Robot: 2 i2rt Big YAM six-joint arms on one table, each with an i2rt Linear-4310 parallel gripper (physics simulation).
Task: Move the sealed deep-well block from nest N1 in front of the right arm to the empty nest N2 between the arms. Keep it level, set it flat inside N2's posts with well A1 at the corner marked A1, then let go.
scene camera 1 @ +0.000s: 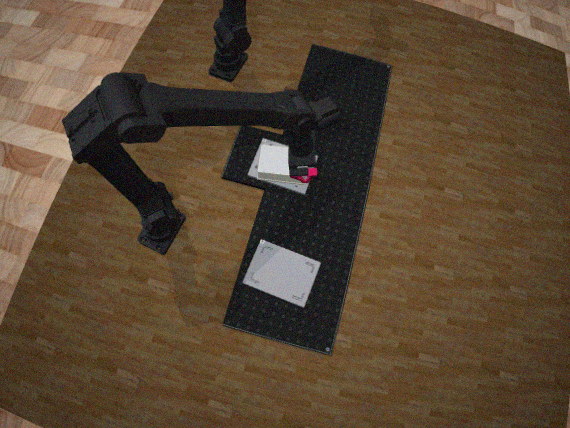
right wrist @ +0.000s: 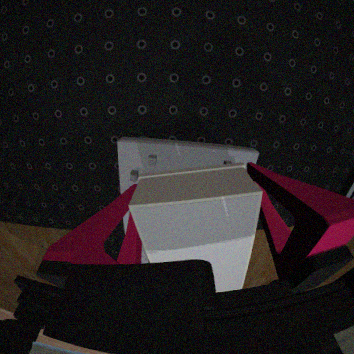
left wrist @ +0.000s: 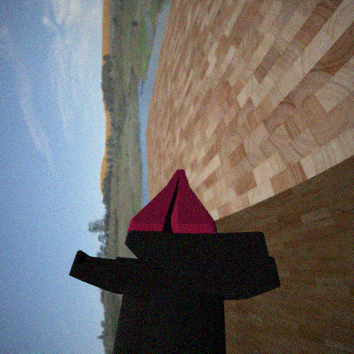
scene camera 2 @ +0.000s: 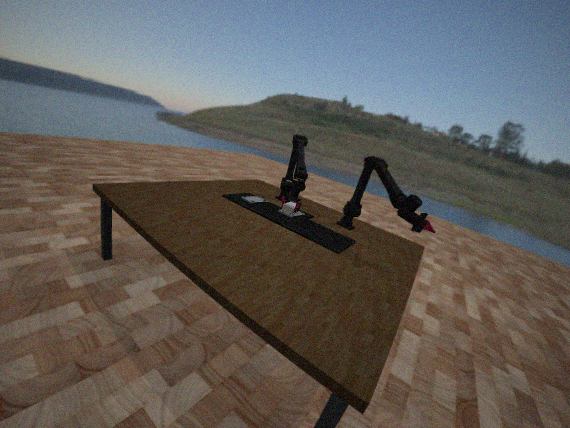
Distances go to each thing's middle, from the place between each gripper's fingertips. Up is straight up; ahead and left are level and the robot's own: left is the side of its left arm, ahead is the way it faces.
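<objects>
White deep-well block (scene camera 1: 273, 165): my right hand is 10 mm below it, 60 mm past it and 10 mm to the left of it. Grey nest plate (right wrist: 136, 155): 20 mm below my right hand and 60 mm behind it.
Counted from my left hand, grey nest plate: 230 mm below, 80 mm behind, 860 mm to the right. White deep-well block, from my left hand: 200 mm below, 80 mm behind, 870 mm to the right.
</objects>
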